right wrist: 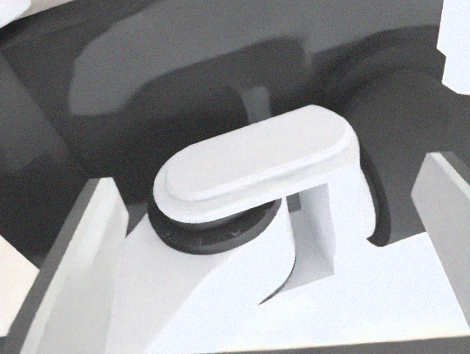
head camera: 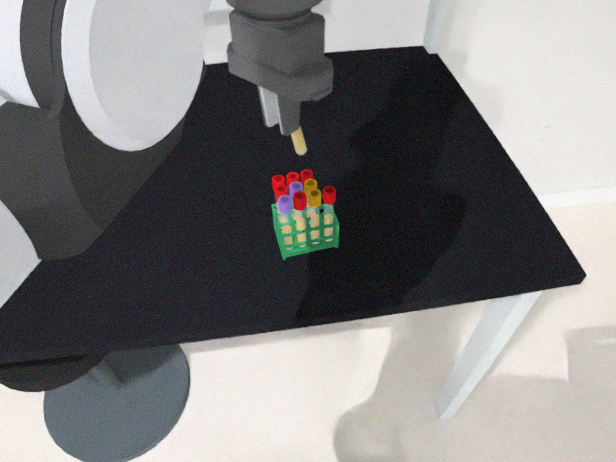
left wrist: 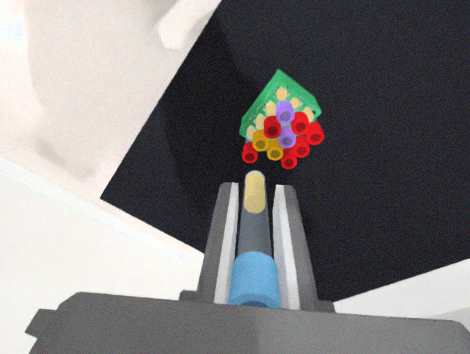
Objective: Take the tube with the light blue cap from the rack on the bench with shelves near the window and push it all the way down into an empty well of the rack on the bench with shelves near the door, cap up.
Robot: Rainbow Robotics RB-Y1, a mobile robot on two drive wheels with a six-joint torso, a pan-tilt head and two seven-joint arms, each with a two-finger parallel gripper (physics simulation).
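Frame: origin at the robot's base, x ahead, y left, z up, level; millimetres.
Seen in the pictures: left gripper, fingertip midpoint: (head camera: 281, 127) (left wrist: 256, 196); right gripper, fingertip midpoint: (right wrist: 268, 185).
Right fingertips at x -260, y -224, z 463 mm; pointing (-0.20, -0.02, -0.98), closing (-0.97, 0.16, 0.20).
Pixels of each thing's top centre, then the offset from my right fingertips to it. "spot": a spot on its surface instead. Level surfaces: height alone.
- tube with the light blue cap, top centre: (left wrist: 249, 330) dy +288, dx +762, dz +620 mm
- tube's tan end, surface spot: (head camera: 299, 141) spot: dy +281, dx +759, dz +538 mm
- green rack, top centre: (left wrist: 278, 123) (head camera: 304, 214) dy +285, dx +812, dz +358 mm
- black bench top, surface height: dz +301 mm
- round dark stool base, top centre: (head camera: 115, 385) dy +890, dx +794, dz -431 mm
My left gripper (head camera: 283, 129) (left wrist: 256, 196) is shut on the tube with the light blue cap (left wrist: 254, 277). In the left wrist view the cap is near the palm and the tan lower end points out past the fingertips. In the head camera the tube's tan end (head camera: 299, 141) points down, slightly tilted, above and behind the rack; its cap is hidden there. The green rack (head camera: 311, 248) (left wrist: 298, 86) stands on the black bench and holds several tubes with red, purple and yellow caps. Its empty wells cannot be made out clearly. My right gripper (right wrist: 268, 185) is open.
The black bench top (head camera: 225, 290) (left wrist: 380, 200) has its front edge below the rack and its right edge beside a white wall. A round dark stool base (head camera: 120, 410) is on the floor at the lower left. White robot parts (right wrist: 260, 160) show beyond the right fingers.
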